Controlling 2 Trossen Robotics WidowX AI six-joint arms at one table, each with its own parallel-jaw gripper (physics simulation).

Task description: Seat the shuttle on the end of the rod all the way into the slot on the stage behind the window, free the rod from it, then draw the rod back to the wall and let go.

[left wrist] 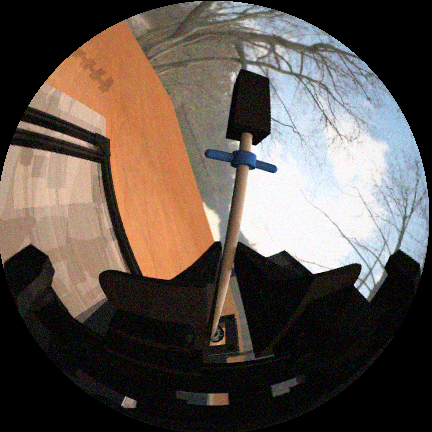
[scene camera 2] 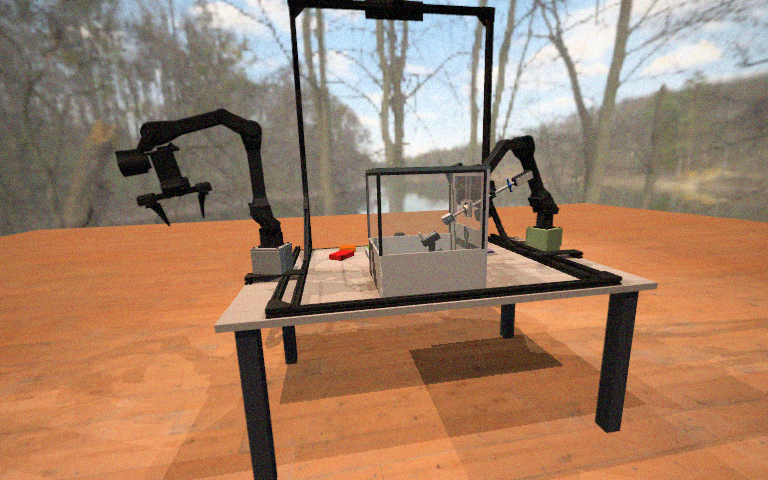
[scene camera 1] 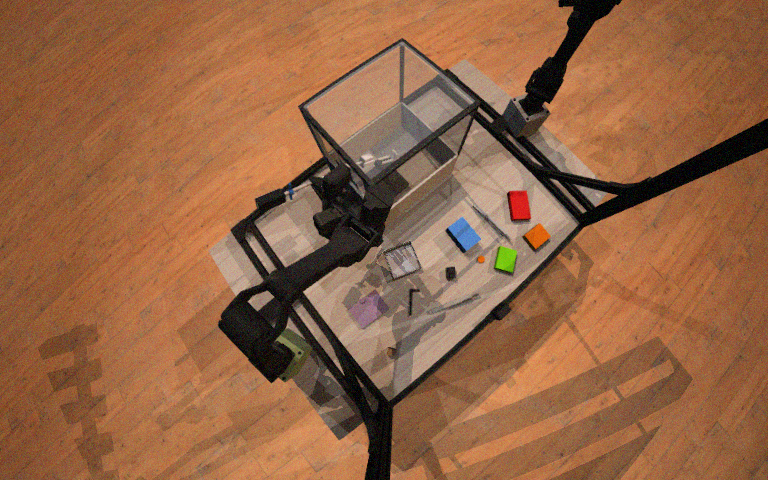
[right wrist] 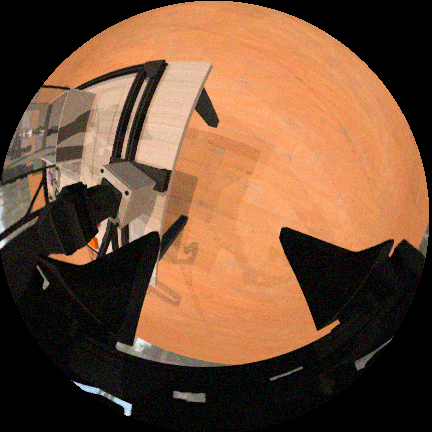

Labels:
left gripper: part open, touches a glass-walled box (scene camera 1: 398,120)
right gripper: open, holds nothing
a framed plate (scene camera 1: 402,259): on the table

